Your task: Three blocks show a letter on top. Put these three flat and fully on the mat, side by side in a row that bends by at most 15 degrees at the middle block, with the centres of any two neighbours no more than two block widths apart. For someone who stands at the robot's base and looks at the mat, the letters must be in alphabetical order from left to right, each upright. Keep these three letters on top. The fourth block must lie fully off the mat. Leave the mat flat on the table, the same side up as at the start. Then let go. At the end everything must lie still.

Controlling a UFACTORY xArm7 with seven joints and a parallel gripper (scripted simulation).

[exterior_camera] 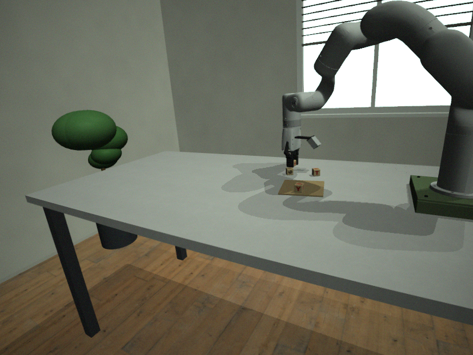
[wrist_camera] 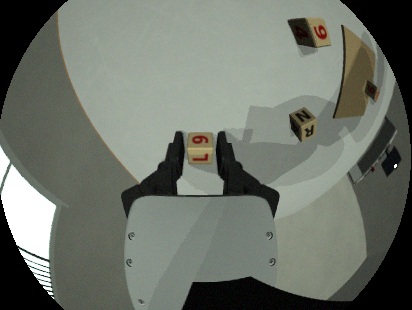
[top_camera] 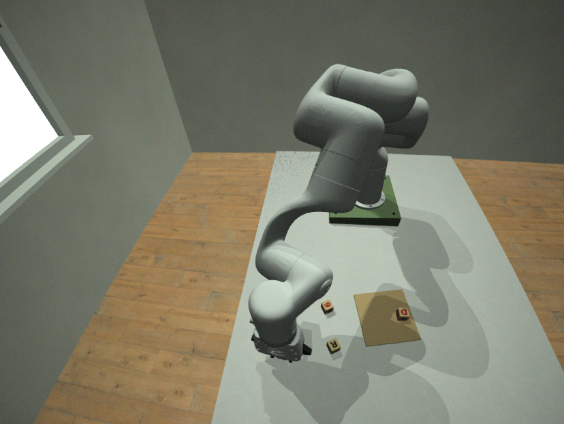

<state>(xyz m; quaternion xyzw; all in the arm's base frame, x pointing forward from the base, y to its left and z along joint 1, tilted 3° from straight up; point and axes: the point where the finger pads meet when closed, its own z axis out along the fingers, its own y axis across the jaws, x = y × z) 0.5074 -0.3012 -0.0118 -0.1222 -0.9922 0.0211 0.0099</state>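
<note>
The tan mat is 270 mm to the left of my hand, 90 mm behind it and 20 mm below it.
</note>
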